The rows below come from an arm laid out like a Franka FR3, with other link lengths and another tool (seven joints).
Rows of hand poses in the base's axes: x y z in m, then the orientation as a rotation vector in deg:
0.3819 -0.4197 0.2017 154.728 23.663 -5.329
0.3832 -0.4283 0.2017 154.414 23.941 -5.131
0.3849 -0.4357 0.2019 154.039 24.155 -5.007
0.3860 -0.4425 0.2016 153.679 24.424 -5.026
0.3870 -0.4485 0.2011 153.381 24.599 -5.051
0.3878 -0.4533 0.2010 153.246 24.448 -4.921
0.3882 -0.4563 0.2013 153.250 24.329 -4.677
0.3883 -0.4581 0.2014 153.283 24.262 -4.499
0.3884 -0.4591 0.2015 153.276 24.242 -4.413
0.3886 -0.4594 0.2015 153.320 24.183 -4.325
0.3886 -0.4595 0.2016 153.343 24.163 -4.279
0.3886 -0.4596 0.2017 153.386 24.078 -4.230
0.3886 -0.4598 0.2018 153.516 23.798 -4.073
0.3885 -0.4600 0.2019 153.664 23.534 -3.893
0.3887 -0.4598 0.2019 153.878 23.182 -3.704
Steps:
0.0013 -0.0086 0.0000 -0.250 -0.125 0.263
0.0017 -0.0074 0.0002 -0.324 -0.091 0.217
0.0011 -0.0068 -0.0003 -0.313 0.020 0.232
0.0010 -0.0060 -0.0005 -0.267 0.015 0.158
0.0008 -0.0048 -0.0001 -0.144 -0.132 -0.066
0.0004 -0.0030 0.0003 0.006 -0.191 -0.045
0.0001 -0.0018 0.0001 0.037 -0.133 -0.023
0.0001 -0.0010 0.0001 -0.002 -0.064 0.000
0.0002 -0.0003 0.0000 0.042 -0.067 -0.033
0.0000 -0.0001 0.0001 0.024 -0.033 -0.010
0.0000 -0.0001 0.0001 0.034 -0.044 -0.057
0.0000 -0.0002 0.0001 0.100 -0.144 -0.186
-0.0001 -0.0002 0.0001 0.122 -0.155 -0.174
0.0002 0.0002 0.0000 0.176 -0.169 -0.242

